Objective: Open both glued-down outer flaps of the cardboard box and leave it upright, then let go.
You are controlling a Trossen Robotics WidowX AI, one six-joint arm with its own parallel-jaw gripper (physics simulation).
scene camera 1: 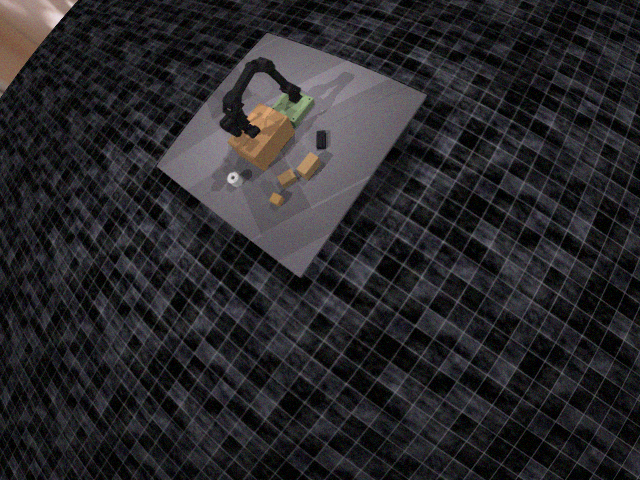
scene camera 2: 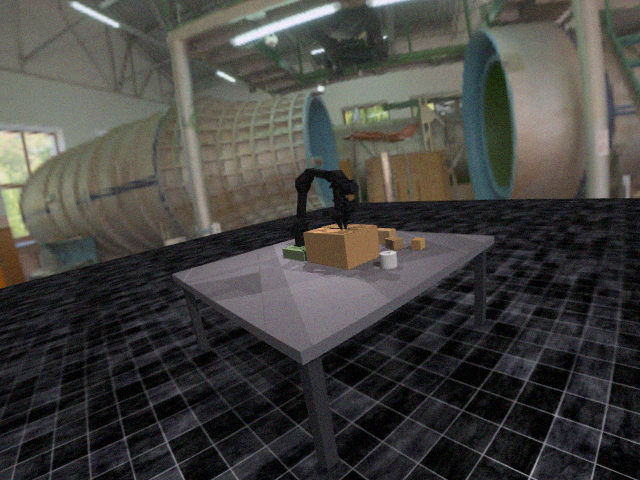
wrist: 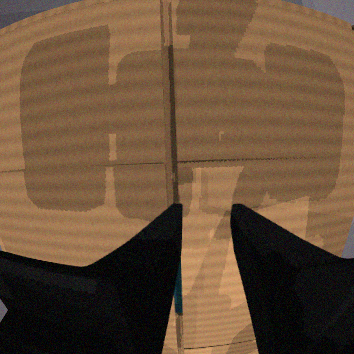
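Where they show: gripper, fingertip midpoint: (scene camera 2: 343,229) (wrist: 206,212); arm's base at its link origin: (scene camera 1: 295,98) (scene camera 2: 301,244).
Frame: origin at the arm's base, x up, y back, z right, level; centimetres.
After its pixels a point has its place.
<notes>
The cardboard box (scene camera 1: 276,147) {z -12.5, x 0.6, y -33.4 cm} (scene camera 2: 326,250) {z 9.5, x 2.4, y -34.7 cm} stands upright on the table (scene camera 1: 361,90) {z -28.9, x -5.1, y 28.3 cm} (scene camera 2: 232,297) {z 57.4, x -5.2, y -31.1 cm}. In the wrist view its left flap (wrist: 60,120) {z -6.2, x 10.4, y -42.2 cm} and right flap (wrist: 270,115) {z 2.8, x 10.4, y -42.0 cm} lie about flat, with a narrow dark seam between them. My gripper (scene camera 1: 254,132) {z -0.1, x 10.6, y -37.8 cm} (scene camera 2: 343,227) {z -0.1, x 10.6, y -37.8 cm} (wrist: 206,212) {z -0.1, x 10.6, y -37.8 cm} points down at the box top, its fingers partly apart with nothing between them. The left fingertip is at the seam in the wrist view; the right one is over the right flap. Whether the tips touch the cardboard is unclear. A teal sliver (wrist: 178,292) {z -1.4, x 8.7, y -31.0 cm} shows along the left finger.
A green block (scene camera 1: 305,111) {z -10.1, x -2.2, y -3.8 cm} (scene camera 2: 293,252) {z 9.7, x -1.3, y -6.2 cm} lies at the arm's base, beside the box. A white roll (scene camera 1: 234,179) {z -3.7, x 1.2, y -62.3 cm} (scene camera 2: 388,259) {z 0.9, x -1.0, y -64.3 cm}, a black block (scene camera 1: 321,139) {z -30.6, x -2.0, y -14.9 cm} and three small tan blocks (scene camera 1: 308,165) {z -36.6, x 2.8, y -33.4 cm} (scene camera 1: 286,178) {z -29.4, x -0.1, y -45.2 cm} (scene camera 1: 276,198) {z -32.0, x -0.1, y -57.3 cm} are near the box.
</notes>
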